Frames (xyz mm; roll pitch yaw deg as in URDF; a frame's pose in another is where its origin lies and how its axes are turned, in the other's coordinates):
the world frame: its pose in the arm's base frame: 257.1 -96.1 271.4 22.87 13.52 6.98
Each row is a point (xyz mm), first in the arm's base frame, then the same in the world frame.
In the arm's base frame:
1: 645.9 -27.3 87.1
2: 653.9 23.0 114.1
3: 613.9 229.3 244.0
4: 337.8 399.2 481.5
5: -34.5 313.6 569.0
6: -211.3 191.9 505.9
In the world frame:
1: 426.4 -14.4 -88.4
2: 433.8 42.2 -80.2
3: 389.2 283.1 -48.4
4: 87.3 536.1 31.2
5: -302.6 498.0 43.2
6: -472.8 365.4 -15.8

